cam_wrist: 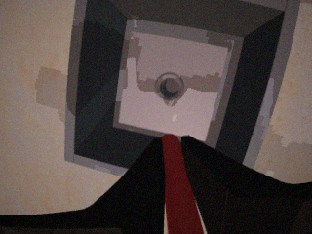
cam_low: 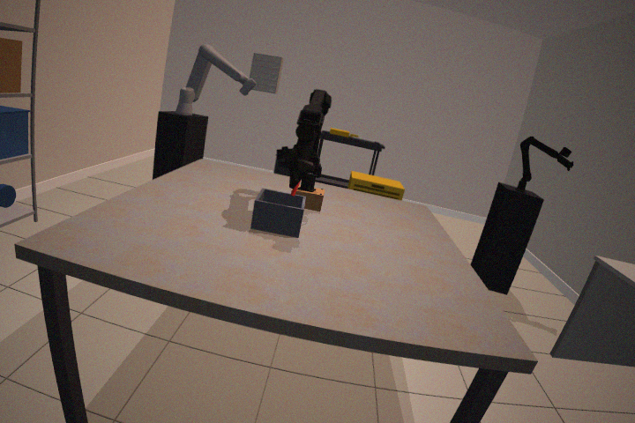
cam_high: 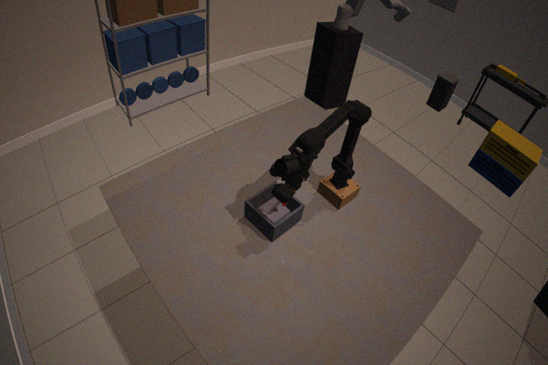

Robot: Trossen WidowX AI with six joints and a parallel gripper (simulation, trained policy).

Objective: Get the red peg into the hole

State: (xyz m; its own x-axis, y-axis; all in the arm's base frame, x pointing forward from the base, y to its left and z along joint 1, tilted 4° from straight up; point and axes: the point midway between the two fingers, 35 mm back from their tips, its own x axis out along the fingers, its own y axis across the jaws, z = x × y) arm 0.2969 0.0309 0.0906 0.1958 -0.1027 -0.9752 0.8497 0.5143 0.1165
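The red peg lies 10 mm to the left of my gripper tip, 10 mm behind it and 10 mm above it. From my gripper tip the other things lie so: dark grey box: 110 mm below, 20 mm to the right, 20 mm ahead; then pale plate: 90 mm below, 20 mm to the right, 20 mm ahead.
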